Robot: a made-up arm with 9 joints. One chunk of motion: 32 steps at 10 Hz.
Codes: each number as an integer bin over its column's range. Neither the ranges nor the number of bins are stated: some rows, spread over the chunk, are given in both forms.
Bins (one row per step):
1: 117 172 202 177 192 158 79 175 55
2: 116 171 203 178 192 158 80 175 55
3: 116 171 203 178 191 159 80 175 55
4: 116 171 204 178 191 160 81 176 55
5: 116 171 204 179 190 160 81 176 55
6: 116 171 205 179 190 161 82 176 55
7: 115 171 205 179 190 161 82 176 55
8: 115 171 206 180 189 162 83 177 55
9: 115 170 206 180 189 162 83 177 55
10: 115 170 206 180 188 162 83 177 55
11: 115 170 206 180 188 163 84 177 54
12: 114 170 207 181 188 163 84 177 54
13: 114 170 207 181 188 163 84 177 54
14: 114 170 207 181 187 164 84 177 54
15: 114 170 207 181 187 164 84 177 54
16: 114 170 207 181 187 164 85 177 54
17: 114 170 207 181 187 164 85 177 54
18: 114 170 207 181 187 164 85 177 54
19: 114 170 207 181 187 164 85 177 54
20: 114 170 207 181 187 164 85 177 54
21: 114 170 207 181 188 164 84 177 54
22: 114 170 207 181 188 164 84 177 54
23: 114 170 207 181 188 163 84 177 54
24: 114 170 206 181 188 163 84 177 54
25: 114 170 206 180 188 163 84 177 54
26: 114 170 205 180 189 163 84 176 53
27: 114 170 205 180 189 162 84 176 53
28: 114 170 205 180 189 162 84 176 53
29: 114 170 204 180 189 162 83 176 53
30: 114 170 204 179 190 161 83 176 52
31: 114 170 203 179 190 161 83 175 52
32: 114 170 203 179 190 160 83 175 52
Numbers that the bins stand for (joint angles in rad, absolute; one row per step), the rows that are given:
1: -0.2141 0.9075 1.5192 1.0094 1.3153 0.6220 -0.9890 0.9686 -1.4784
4: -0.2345 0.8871 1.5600 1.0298 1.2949 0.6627 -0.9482 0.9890 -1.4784
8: -0.2549 0.8871 1.6008 1.0706 1.2541 0.7035 -0.9075 1.0094 -1.4784
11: -0.2549 0.8667 1.6008 1.0706 1.2337 0.7239 -0.8871 1.0094 -1.4988
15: -0.2753 0.8667 1.6212 1.0910 1.2133 0.7443 -0.8871 1.0094 -1.4988
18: -0.2753 0.8667 1.6212 1.0910 1.2133 0.7443 -0.8667 1.0094 -1.4988
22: -0.2753 0.8667 1.6212 1.0910 1.2337 0.7443 -0.8871 1.0094 -1.4988
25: -0.2753 0.8667 1.6008 1.0706 1.2337 0.7239 -0.8871 1.0094 -1.4988
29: -0.2753 0.8667 1.5600 1.0706 1.2541 0.7035 -0.9075 0.9890 -1.5192
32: -0.2753 0.8667 1.5396 1.0502 1.2745 0.6627 -0.9075 0.9686 -1.5396
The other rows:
2: -0.2345 0.8871 1.5396 1.0298 1.3153 0.6220 -0.9686 0.9686 -1.4784
3: -0.2345 0.8871 1.5396 1.0298 1.2949 0.6424 -0.9686 0.9686 -1.4784
5: -0.2345 0.8871 1.5600 1.0502 1.2745 0.6627 -0.9482 0.9890 -1.4784
6: -0.2345 0.8871 1.5804 1.0502 1.2745 0.6831 -0.9278 0.9890 -1.4784
7: -0.2549 0.8871 1.5804 1.0502 1.2745 0.6831 -0.9278 0.9890 -1.4784
9: -0.2549 0.8667 1.6008 1.0706 1.2541 0.7035 -0.9075 1.0094 -1.4784
10: -0.2549 0.8667 1.6008 1.0706 1.2337 0.7035 -0.9075 1.0094 -1.4784
12: -0.2753 0.8667 1.6212 1.0910 1.2337 0.7239 -0.8871 1.0094 -1.4988
13: -0.2753 0.8667 1.6212 1.0910 1.2337 0.7239 -0.8871 1.0094 -1.4988
14: -0.2753 0.8667 1.6212 1.0910 1.2133 0.7443 -0.8871 1.0094 -1.4988
16: -0.2753 0.8667 1.6212 1.0910 1.2133 0.7443 -0.8667 1.0094 -1.4988
17: -0.2753 0.8667 1.6212 1.0910 1.2133 0.7443 -0.8667 1.0094 -1.4988
19: -0.2753 0.8667 1.6212 1.0910 1.2133 0.7443 -0.8667 1.0094 -1.4988
20: -0.2753 0.8667 1.6212 1.0910 1.2133 0.7443 -0.8667 1.0094 -1.4988
21: -0.2753 0.8667 1.6212 1.0910 1.2337 0.7443 -0.8871 1.0094 -1.4988
23: -0.2753 0.8667 1.6212 1.0910 1.2337 0.7239 -0.8871 1.0094 -1.4988
24: -0.2753 0.8667 1.6008 1.0910 1.2337 0.7239 -0.8871 1.0094 -1.4988
26: -0.2753 0.8667 1.5804 1.0706 1.2541 0.7239 -0.8871 0.9890 -1.5192
27: -0.2753 0.8667 1.5804 1.0706 1.2541 0.7035 -0.8871 0.9890 -1.5192
28: -0.2753 0.8667 1.5804 1.0706 1.2541 0.7035 -0.8871 0.9890 -1.5192
30: -0.2753 0.8667 1.5600 1.0502 1.2745 0.6831 -0.9075 0.9890 -1.5396
31: -0.2753 0.8667 1.5396 1.0502 1.2745 0.6831 -0.9075 0.9686 -1.5396

